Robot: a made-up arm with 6 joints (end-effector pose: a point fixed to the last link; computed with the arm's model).
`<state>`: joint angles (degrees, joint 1 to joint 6).
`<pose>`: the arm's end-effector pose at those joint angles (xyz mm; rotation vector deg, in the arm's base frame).
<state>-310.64 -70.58 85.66 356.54 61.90 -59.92</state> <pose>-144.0 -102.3 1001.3 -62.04 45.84 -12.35</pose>
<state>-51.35 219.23 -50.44 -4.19 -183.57 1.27</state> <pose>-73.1 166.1 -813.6 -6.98 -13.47 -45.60</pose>
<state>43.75 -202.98 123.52 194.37 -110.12 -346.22</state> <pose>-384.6 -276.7 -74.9 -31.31 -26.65 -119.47</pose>
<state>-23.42 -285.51 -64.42 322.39 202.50 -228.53</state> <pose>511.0 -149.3 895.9 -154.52 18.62 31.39</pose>
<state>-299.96 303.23 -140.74 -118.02 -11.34 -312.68</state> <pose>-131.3 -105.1 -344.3 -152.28 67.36 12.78</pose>
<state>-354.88 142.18 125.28 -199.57 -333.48 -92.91</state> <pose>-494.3 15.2 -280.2 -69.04 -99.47 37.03</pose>
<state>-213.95 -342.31 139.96 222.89 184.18 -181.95</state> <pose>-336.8 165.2 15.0 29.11 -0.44 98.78</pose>
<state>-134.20 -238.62 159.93 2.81 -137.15 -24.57</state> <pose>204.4 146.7 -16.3 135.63 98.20 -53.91</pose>
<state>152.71 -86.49 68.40 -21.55 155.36 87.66</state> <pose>538.5 -316.6 786.5 54.44 -141.86 -51.22</pose>
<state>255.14 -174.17 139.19 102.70 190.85 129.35</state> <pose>133.5 378.6 205.5 140.17 58.24 -43.34</pose>
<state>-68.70 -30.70 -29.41 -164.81 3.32 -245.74</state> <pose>-290.4 870.7 934.2 -10.89 -74.11 -104.53</pose>
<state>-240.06 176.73 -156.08 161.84 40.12 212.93</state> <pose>-179.2 184.0 426.0 8.42 -26.00 134.99</pose>
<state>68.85 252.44 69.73 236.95 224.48 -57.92</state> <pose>-380.5 -719.7 540.7 22.08 -137.73 -98.08</pose>
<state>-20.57 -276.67 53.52 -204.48 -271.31 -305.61</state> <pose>957.9 -273.0 -257.1 -64.99 13.06 -123.86</pose>
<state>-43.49 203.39 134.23 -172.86 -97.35 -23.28</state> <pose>-230.1 297.0 400.0 87.64 -7.73 97.90</pose>
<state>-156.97 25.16 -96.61 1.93 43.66 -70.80</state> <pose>486.8 153.8 864.2 25.46 24.18 130.09</pose>
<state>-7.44 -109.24 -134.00 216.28 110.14 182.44</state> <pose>193.8 -23.8 -247.5 33.80 3.51 -19.30</pose>
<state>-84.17 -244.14 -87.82 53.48 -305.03 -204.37</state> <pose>181.8 -786.9 593.7 86.52 -31.25 114.14</pose>
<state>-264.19 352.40 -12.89 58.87 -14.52 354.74</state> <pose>5.6 -345.5 1336.2 29.23 -29.27 147.01</pose>
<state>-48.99 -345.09 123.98 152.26 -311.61 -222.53</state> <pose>487.9 -445.9 62.2 -27.86 97.78 -66.74</pose>
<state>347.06 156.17 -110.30 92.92 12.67 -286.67</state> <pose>742.1 -103.9 276.4 62.09 16.96 146.95</pose>
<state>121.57 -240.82 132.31 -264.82 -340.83 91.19</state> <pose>113.4 -325.5 -322.0 73.08 89.52 -52.24</pose>
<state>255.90 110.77 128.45 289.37 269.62 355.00</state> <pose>159.3 123.6 -393.5 66.89 83.69 19.41</pose>
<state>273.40 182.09 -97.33 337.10 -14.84 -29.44</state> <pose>100.1 -754.8 -217.1 20.44 85.33 -113.01</pose>
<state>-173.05 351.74 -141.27 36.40 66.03 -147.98</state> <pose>498.4 -31.4 4.0 54.58 70.57 18.70</pose>
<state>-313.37 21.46 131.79 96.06 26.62 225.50</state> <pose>296.9 435.9 -110.5 -106.32 103.55 37.77</pose>
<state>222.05 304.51 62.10 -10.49 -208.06 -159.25</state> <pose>226.4 150.4 1033.7 15.46 -158.96 11.92</pose>
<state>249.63 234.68 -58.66 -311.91 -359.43 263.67</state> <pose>156.5 284.8 -896.1 92.26 153.20 -5.40</pose>
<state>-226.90 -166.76 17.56 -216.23 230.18 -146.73</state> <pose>321.9 -358.3 -827.6 -42.17 -8.60 -160.11</pose>
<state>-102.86 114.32 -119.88 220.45 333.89 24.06</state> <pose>-14.0 -377.7 737.2 23.87 -16.13 138.62</pose>
